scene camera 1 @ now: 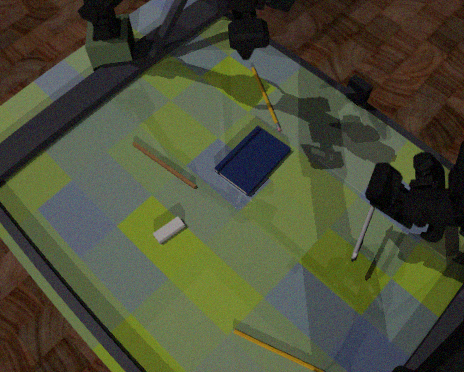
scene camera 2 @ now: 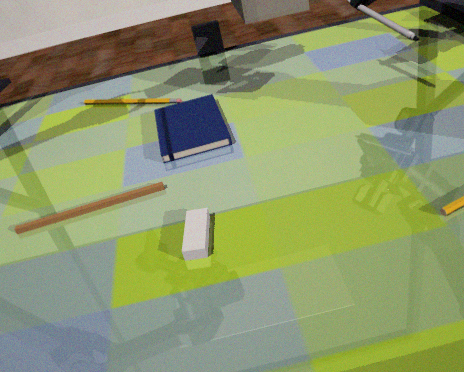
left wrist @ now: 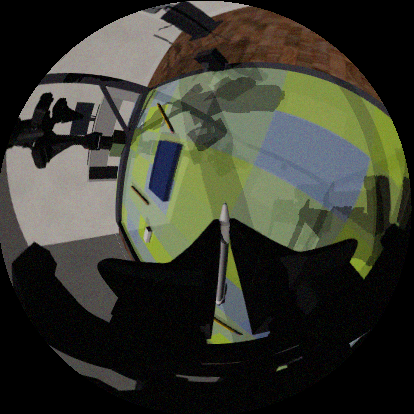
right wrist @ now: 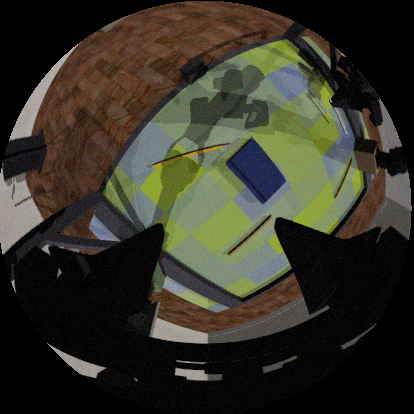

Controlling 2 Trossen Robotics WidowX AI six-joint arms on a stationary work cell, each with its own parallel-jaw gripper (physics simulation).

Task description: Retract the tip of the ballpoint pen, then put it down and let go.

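Frame: origin at the left arm's base, x up, y ahead, z left, level; metres.
Seen in the pictures: left gripper, between the fingertips: [scene camera 1: 372, 202] [scene camera 2: 354, 7] [left wrist: 223, 224] [right wrist: 330, 103]; right gripper, between the fingertips: [left wrist: 78, 127] [right wrist: 220, 226]; left arm's base, origin of its link: [right wrist: 377, 157]; right arm's base, origin of its link: [scene camera 1: 107, 29] [left wrist: 110, 142].
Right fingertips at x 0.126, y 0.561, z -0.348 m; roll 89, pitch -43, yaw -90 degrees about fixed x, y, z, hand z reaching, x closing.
Pixels of each thing's top centre, then the offset from my right fingertips to it.
- grey-white ballpoint pen, centre of its top: [left wrist: 208, 281] [scene camera 2: 380, 2] [scene camera 1: 368, 222] [right wrist: 344, 116] dz +0.092, dx -0.116, dy -0.361 m
- dark blue notebook, centre of its top: [scene camera 2: 189, 121] [scene camera 1: 253, 157] [right wrist: 258, 172] [left wrist: 159, 168] dz +0.074, dx -0.218, dy -0.090 m
- brown pencil, centre of its top: [scene camera 2: 89, 205] [scene camera 1: 163, 163] [right wrist: 249, 237] [left wrist: 137, 193] dz +0.204, dx -0.223, dy +0.044 m
- white eraser, centre of its top: [scene camera 2: 195, 228] [scene camera 1: 168, 228] [left wrist: 145, 234] dz +0.301, dx -0.218, dy -0.070 m
The grey-white ballpoint pen [scene camera 1: 363, 234] [scene camera 2: 387, 22] [left wrist: 223, 265] is tilted and off the table top, its shadow apart from it. My left gripper [scene camera 1: 374, 204] [left wrist: 223, 224] is shut on the pen. In the left wrist view the pen's conical end points away from the wrist and its clip end lies back between the fingers. Whether the writing point sticks out is too small to tell. The fingers hide part of the barrel. My right gripper [scene camera 1: 246, 57] [right wrist: 220, 226] is open and empty, high near the top of scene camera 1, far from the pen.
A dark blue notebook [scene camera 1: 253, 161] [scene camera 2: 194, 127] lies mid-table. A yellow pencil [scene camera 1: 265, 97] [scene camera 2: 132, 101] lies beyond it, another yellow pencil [scene camera 1: 277, 350] at the bottom of scene camera 1. A brown pencil [scene camera 1: 165, 165] [scene camera 2: 90, 207] and a white eraser [scene camera 1: 170, 230] [scene camera 2: 196, 232] lie left of the notebook in scene camera 1.
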